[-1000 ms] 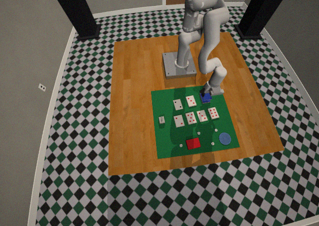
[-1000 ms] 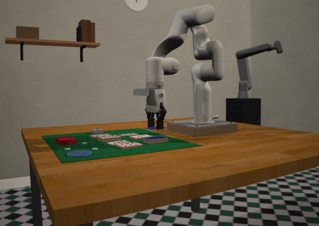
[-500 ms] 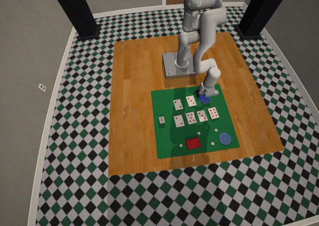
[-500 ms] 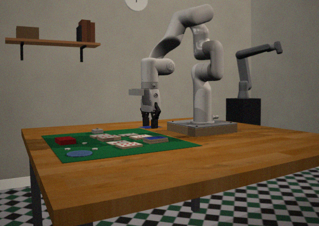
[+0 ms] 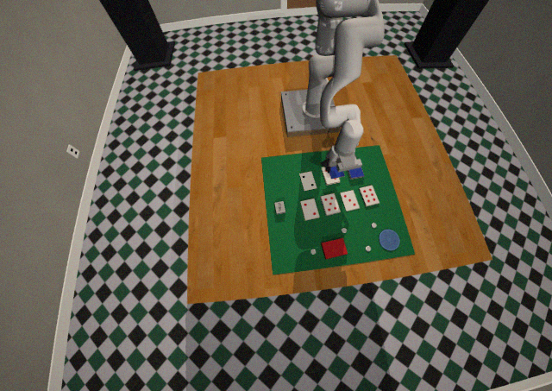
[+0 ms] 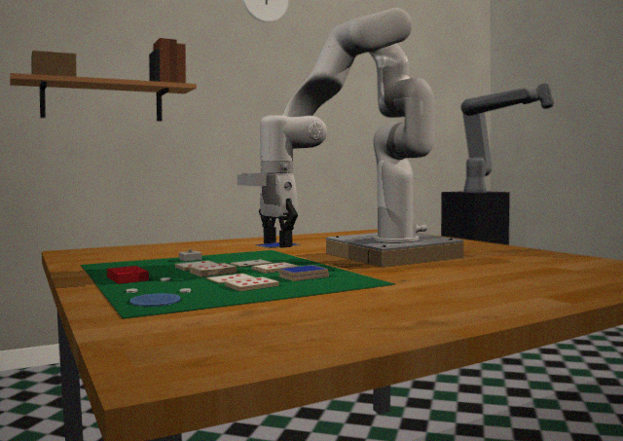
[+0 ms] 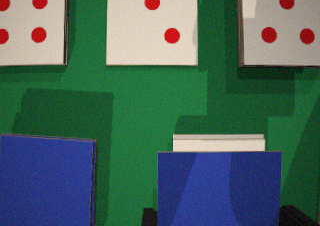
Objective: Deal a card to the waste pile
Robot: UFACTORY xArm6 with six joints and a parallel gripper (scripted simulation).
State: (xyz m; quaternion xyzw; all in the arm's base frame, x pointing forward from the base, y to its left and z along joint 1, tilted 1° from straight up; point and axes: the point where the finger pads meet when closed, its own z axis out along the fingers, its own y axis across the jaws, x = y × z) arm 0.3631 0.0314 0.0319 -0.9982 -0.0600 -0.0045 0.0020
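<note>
My hand is 120 mm to the left of the black-pip card, 70 mm above it and 20 mm short of it. The rest, counted from my hand: grey block (260 mm to the right, 140 mm ahead, 60 mm below); red block (340 mm ahead, 60 mm to the right, 60 mm below).
</note>
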